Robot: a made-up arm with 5 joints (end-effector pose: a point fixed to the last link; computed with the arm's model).
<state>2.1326 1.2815 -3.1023 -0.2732 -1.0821</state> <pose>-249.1 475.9 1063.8 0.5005 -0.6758 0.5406 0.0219</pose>
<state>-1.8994 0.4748 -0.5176 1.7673 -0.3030</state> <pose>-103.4 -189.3 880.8 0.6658 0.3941 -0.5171 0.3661</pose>
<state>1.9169 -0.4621 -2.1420 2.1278 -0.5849</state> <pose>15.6 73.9 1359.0 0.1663 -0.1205 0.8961 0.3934</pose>
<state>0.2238 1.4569 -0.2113 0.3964 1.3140</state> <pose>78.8 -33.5 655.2 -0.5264 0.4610 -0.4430 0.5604</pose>
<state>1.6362 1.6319 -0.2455 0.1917 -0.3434</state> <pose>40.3 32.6 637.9 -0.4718 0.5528 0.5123 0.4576</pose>
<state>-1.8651 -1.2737 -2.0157 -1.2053 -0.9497</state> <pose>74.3 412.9 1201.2 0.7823 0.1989 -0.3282 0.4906</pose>
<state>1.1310 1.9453 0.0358 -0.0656 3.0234</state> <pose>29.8 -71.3 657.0 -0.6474 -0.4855 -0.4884 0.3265</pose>
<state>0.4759 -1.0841 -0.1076 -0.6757 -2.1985</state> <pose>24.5 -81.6 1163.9 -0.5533 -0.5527 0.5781 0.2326</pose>
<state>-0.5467 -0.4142 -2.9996 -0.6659 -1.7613</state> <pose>-245.5 50.3 1376.6 0.7879 0.4597 0.2116 0.3508</pose>
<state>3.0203 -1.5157 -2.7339 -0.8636 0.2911</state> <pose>563.7 -60.3 949.1 -0.5444 -0.0610 0.7882 0.2805</pose>
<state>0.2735 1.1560 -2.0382 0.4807 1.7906</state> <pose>604.6 115.4 793.8 0.2241 -0.1073 -0.7352 0.6307</pose>
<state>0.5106 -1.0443 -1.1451 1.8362 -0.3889</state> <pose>5.8 -74.1 1210.3 0.0659 -0.1405 0.3431 0.9264</pose>
